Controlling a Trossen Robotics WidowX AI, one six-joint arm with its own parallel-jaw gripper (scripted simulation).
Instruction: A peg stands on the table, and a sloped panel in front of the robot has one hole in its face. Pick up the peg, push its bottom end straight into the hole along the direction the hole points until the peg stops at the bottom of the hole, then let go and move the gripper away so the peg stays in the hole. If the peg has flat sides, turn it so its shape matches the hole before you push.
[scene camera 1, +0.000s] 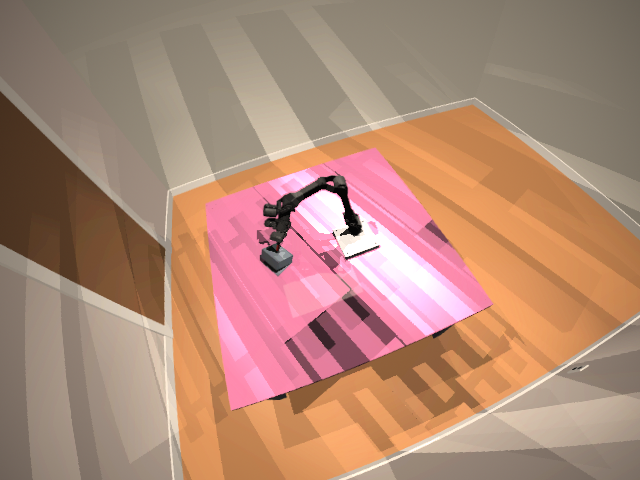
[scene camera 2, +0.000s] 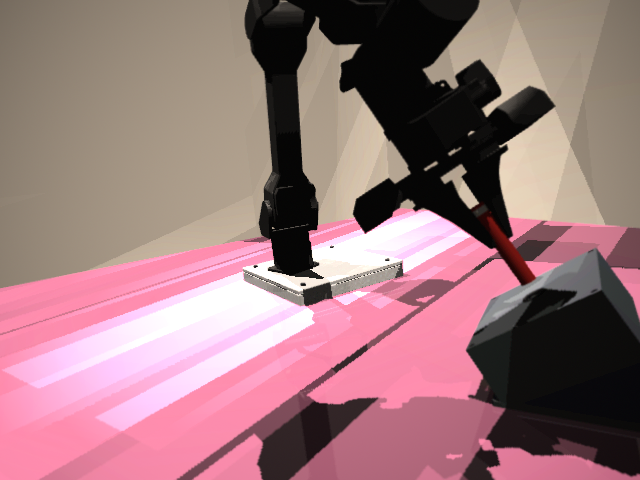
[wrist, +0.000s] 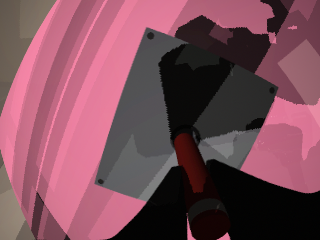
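Observation:
Red peg carried by the gripper. Sloped grey panel visible. Wrist view: the gripper too.

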